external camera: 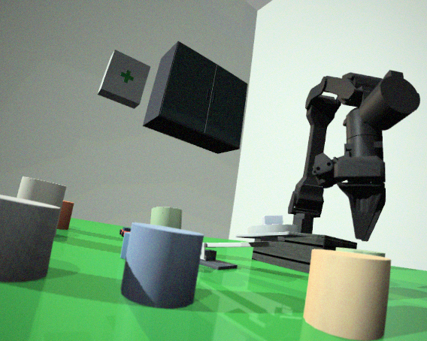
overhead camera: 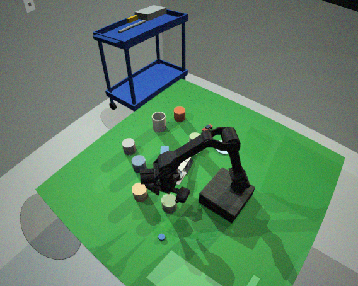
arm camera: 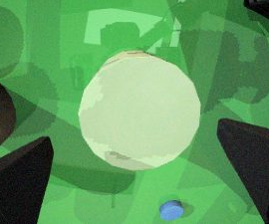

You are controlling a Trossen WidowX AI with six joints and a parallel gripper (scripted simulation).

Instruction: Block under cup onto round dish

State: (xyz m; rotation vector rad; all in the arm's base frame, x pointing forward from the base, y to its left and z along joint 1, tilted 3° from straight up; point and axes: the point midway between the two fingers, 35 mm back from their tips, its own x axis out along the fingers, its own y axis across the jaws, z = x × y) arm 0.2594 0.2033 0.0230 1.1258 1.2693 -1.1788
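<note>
My gripper tip is 13 cm to the left of the block, 4 cm short of it and 1 cm below it. The rest, counted from my gripper tip: tan cup 14 cm ahead, 4 cm below; balance 26 cm to the right, 5 cm ahead, 4 cm below; small blue disc 15 cm to the left, 7 cm below, 5 cm behind.
</note>
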